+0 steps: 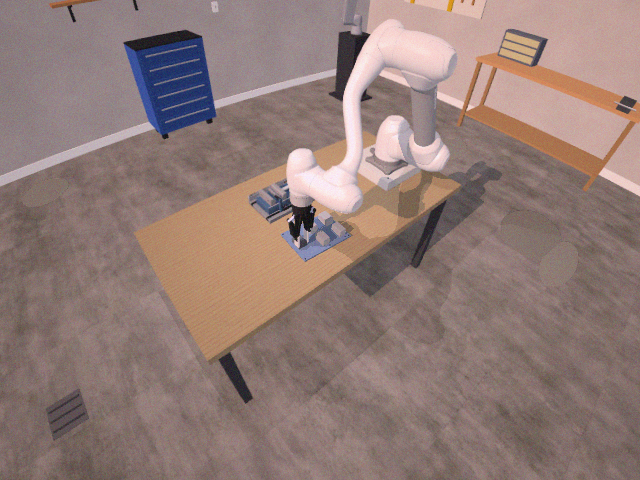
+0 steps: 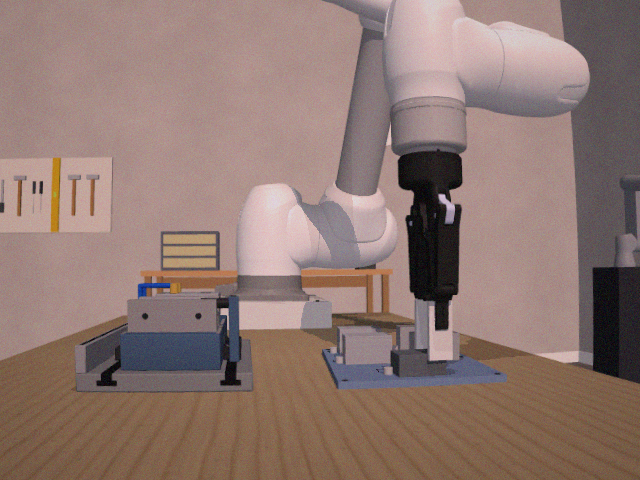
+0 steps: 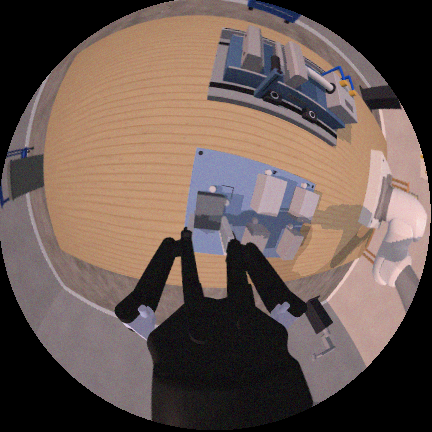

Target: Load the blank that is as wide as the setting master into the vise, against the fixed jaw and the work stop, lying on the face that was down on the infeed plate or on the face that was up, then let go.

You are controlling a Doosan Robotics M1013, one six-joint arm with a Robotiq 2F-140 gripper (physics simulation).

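Places are measured from the arm's base along level axes (x ahead, y left, z up), in centimetres.
Pixels of known places: gripper, fingertip midpoint: (image 1: 301, 243) (image 2: 432, 356) (image 3: 206, 222); arm's base, origin of the base link: (image 1: 386, 162) (image 2: 269, 298) (image 3: 381, 200).
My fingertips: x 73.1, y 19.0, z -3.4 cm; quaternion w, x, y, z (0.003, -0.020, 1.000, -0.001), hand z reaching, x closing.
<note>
Ahead of a thing's pixels: the offset from my fingertips to its top centre. Level surfaces: height alone.
The vise @[dx -11.0, dy -30.7, dz +7.3 cm] (image 1: 268, 198) (image 2: 173, 351) (image 3: 280, 75) has two light grey jaw blocks, with a blue arm and black rod beside them. The blue infeed plate @[dx -9.0, dy -1.7, dz -1.8 cm] (image 1: 307, 254) (image 2: 356, 381) (image 3: 205, 167) carries several light grey blanks, among them a larger one @[dx -9.2, dy -6.2, dz +1.8 cm] (image 3: 270, 194) and a smaller one @[dx -18.0, dy -5.9, dz +1.8 cm] (image 3: 304, 201). A dark grey block @[dx +0.0, dy -1.8, dz +0.7 cm] (image 2: 413, 364) (image 3: 210, 207), apparently the setting master, lies on the same plate. My gripper (image 1: 303, 240) (image 2: 434, 348) (image 3: 206, 222) points down with its pads on opposite sides of this block, shut on it near one end. Pad contact is partly hidden.
Small light pegs stand on the plate beside the blocks. The light blanks stand close to the gripper on the robot's side. The wooden table @[dz -2.7 cm] (image 1: 222, 263) (image 2: 289, 428) (image 3: 120, 150) bears the plate, the vise and the robot base (image 1: 387, 173) (image 2: 279, 314).
</note>
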